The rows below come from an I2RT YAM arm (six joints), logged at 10 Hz.
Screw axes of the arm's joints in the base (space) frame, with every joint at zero. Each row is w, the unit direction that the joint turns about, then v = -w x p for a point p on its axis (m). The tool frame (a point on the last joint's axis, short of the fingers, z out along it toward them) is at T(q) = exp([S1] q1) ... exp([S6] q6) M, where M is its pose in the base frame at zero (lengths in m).
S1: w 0 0 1 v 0.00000 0.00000 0.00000
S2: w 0 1 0 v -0.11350 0.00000 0.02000
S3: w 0 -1 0 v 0.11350 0.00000 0.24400
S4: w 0 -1 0 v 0.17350 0.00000 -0.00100
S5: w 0 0 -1 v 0.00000 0.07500 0.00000
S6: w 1 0 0 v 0.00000 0.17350 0.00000
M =
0 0 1 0.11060
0 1 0 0.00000
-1 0 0 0.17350
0 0 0 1
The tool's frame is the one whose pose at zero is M.
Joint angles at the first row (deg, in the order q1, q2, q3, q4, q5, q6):
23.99, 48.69, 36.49, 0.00, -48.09, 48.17
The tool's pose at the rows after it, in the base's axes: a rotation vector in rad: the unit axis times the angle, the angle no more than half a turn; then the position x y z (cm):
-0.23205 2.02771 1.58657 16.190 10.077 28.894
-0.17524 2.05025 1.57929 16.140 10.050 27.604
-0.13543 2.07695 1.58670 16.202 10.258 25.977
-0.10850 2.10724 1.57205 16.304 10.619 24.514
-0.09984 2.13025 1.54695 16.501 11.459 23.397
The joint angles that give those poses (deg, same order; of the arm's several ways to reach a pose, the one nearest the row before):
24.08, 47.25, 34.28, 0.10, -46.76, 49.06
24.30, 47.00, 31.61, 1.76, -45.00, 50.62
24.93, 47.80, 28.49, 4.83, -44.00, 52.22
26.01, 49.25, 26.21, 7.04, -42.22, 52.56
28.34, 51.84, 24.97, 9.74, -39.26, 52.47

